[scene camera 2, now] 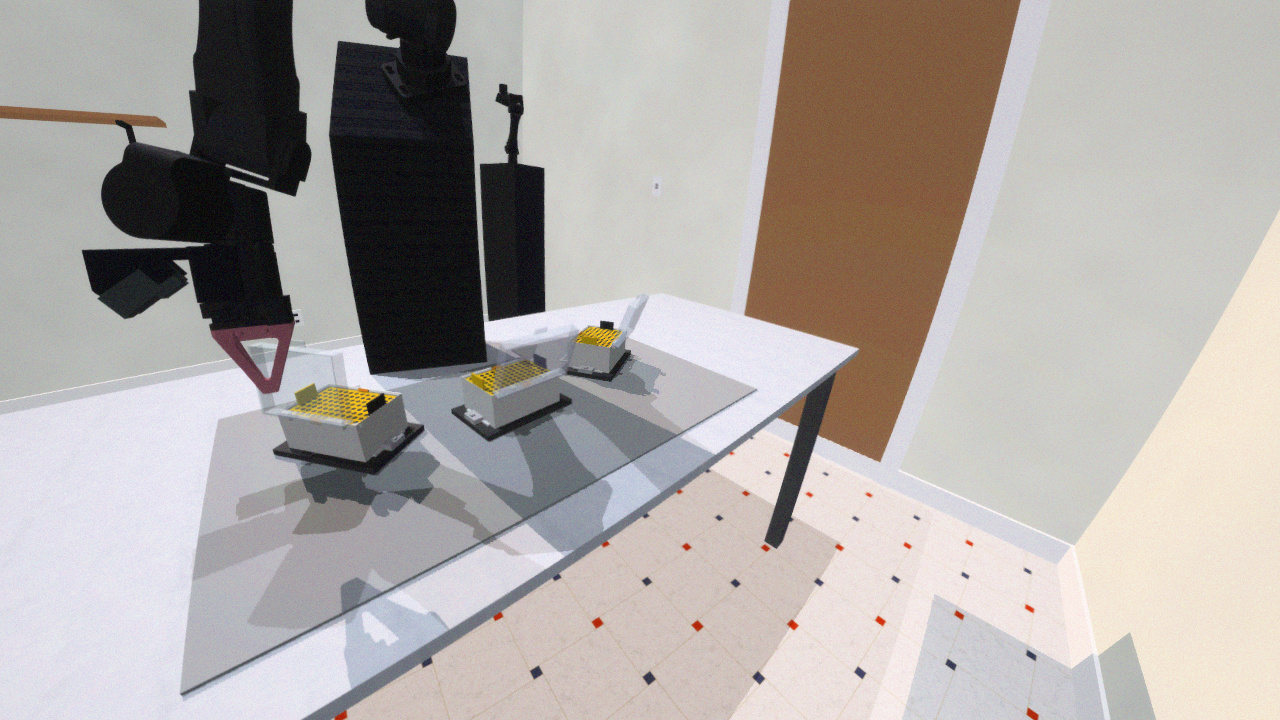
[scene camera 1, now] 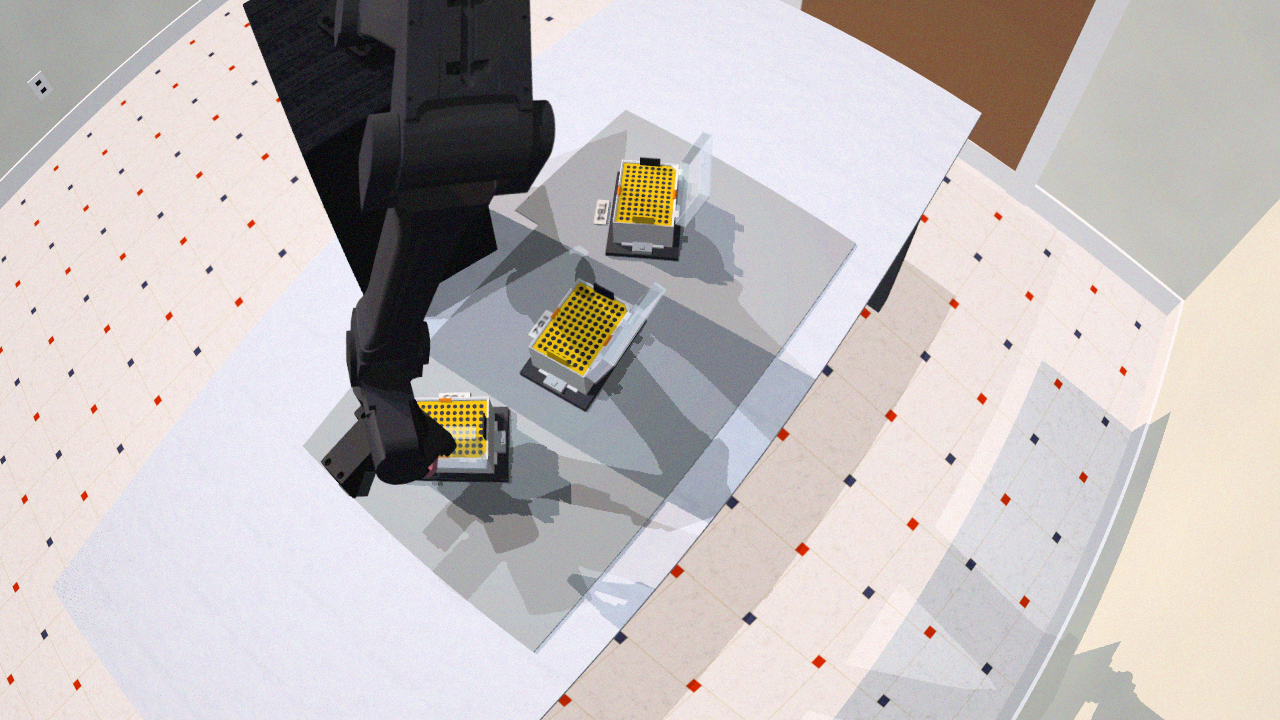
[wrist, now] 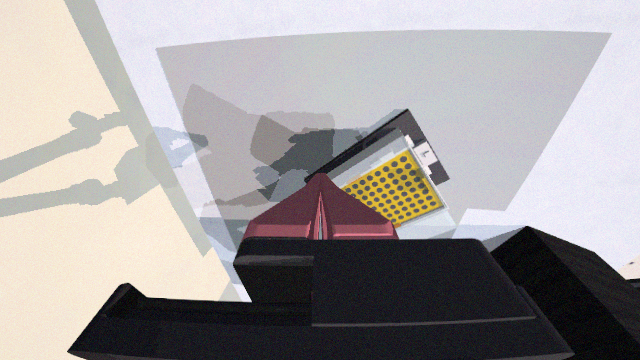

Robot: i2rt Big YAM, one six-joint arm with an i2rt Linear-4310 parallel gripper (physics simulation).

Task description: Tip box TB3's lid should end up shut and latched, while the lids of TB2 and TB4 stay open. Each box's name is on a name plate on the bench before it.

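Pixels of known places: gripper, between the fingertips: (scene camera 2: 271, 392) (scene camera 1: 431, 472) (wrist: 320, 180); arm's base, origin of its link: (scene camera 2: 425, 81).
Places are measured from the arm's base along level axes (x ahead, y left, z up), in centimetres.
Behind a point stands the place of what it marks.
Observation:
Three white tip boxes with yellow racks stand on dark bases. The far box, TB4 (scene camera 1: 645, 193) (scene camera 2: 597, 356) {x 33.6, y 6.8, z -47.4 cm}, has its clear lid (scene camera 1: 697, 179) {x 37.5, y 14.1, z -41.6 cm} (scene camera 2: 636, 313) {x 39.5, y 10.4, z -38.8 cm} standing open. The middle box (scene camera 1: 580, 327) (scene camera 2: 514, 402) {x 32.4, y -14.9, z -47.6 cm}, whose plate seems to read TB2, has its lid (scene camera 1: 633, 324) {x 36.6, y -13.6, z -37.0 cm} open. The near box (scene camera 1: 467, 428) {x 22.5, y -32.3, z -36.3 cm} (scene camera 2: 332, 435) {x 19.9, y -33.8, z -47.3 cm} (wrist: 400, 190) {x 14.1, y -36.9, z -38.5 cm} is TB3 by elimination; its plate (scene camera 1: 454, 394) {x 14.2, y -23.5, z -51.2 cm} is too small to read. Its clear lid (scene camera 2: 313, 374) {x 21.3, y -34.4, z -38.5 cm} stands roughly upright, open. My gripper (scene camera 2: 268, 390) {x 19.0, y -38.1, z -39.9 cm} (wrist: 320, 180) {x 19.0, y -38.1, z -39.9 cm} is shut and empty, its tips at or very close to that lid's outer face; contact is unclear.
The boxes stand on a grey mat (scene camera 1: 760, 259) {x 48.6, y 9.9, z -51.3 cm} (scene camera 2: 268, 573) {x 30.3, y -46.4, z -51.4 cm} (wrist: 500, 100) {x 2.1, y -35.8, z -51.3 cm} on the white bench (scene camera 1: 223, 555) {x -13.6, y -60.7, z -51.7 cm} (scene camera 2: 71, 537) {x 8.4, y -56.3, z -51.7 cm}. In scene camera 1 my arm covers part of the near box. A tall black pedestal (scene camera 2: 411, 223) {x 4.2, y -8.0, z -24.5 cm} stands behind the bench.

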